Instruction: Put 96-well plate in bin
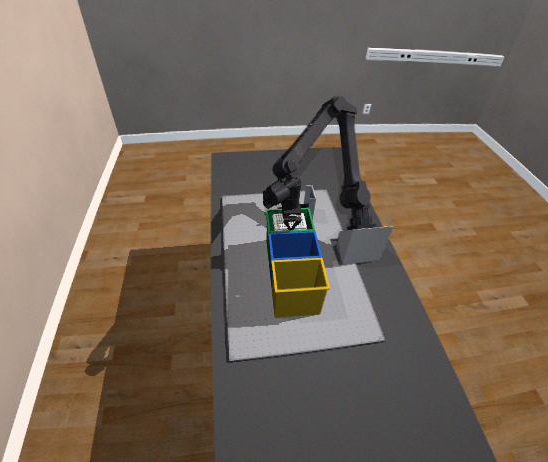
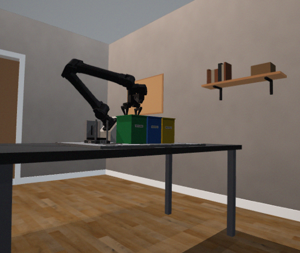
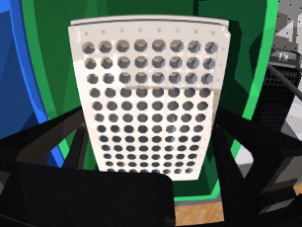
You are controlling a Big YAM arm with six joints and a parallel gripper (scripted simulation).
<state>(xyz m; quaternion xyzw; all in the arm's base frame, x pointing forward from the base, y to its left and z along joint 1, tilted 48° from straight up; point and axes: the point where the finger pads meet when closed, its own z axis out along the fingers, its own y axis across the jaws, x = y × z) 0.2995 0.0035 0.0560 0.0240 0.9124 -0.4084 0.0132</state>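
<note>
Now: the white 96-well plate right at my hand. Also, from my hand: dark plate: 90 mm behind, 210 mm to the right, 140 mm below; then blue bin: 10 mm ahead, 130 mm to the left, 80 mm below; then green bin: 80 mm below.
</note>
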